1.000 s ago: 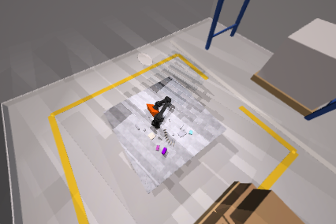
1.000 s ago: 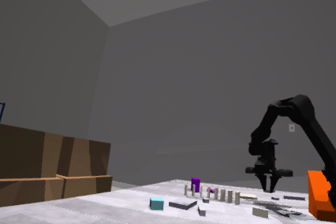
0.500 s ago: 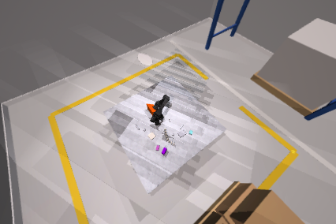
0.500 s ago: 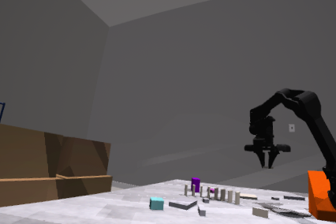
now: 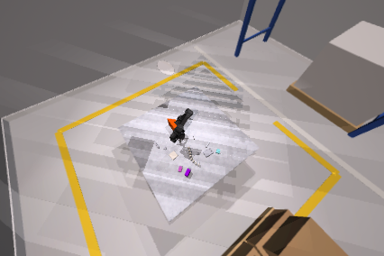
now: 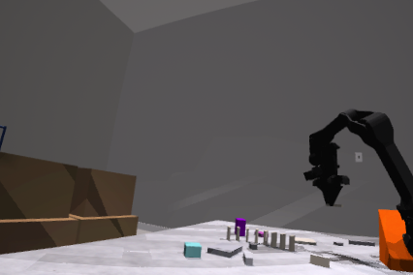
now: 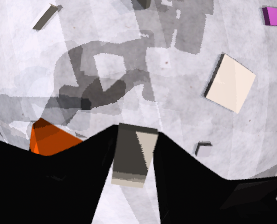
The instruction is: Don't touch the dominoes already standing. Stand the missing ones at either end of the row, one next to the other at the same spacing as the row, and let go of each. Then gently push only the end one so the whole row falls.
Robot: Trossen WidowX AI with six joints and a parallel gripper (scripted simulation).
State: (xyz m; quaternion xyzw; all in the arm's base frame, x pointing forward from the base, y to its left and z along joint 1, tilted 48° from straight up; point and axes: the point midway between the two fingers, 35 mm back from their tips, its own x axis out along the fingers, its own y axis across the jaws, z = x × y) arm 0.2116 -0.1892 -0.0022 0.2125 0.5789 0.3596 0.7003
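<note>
Now: the flat beige tile 80 mm ahead of my gripper tip, 150 mm to the right of it and 150 mm below it. From my gripper tip the other things lie so: grey slab 310 mm ahead, 200 mm to the left, 150 mm below; then cube 380 mm ahead, 300 mm to the left, 140 mm below; then purple block 350 mm ahead, 140 mm to the right, 120 mm below.
</note>
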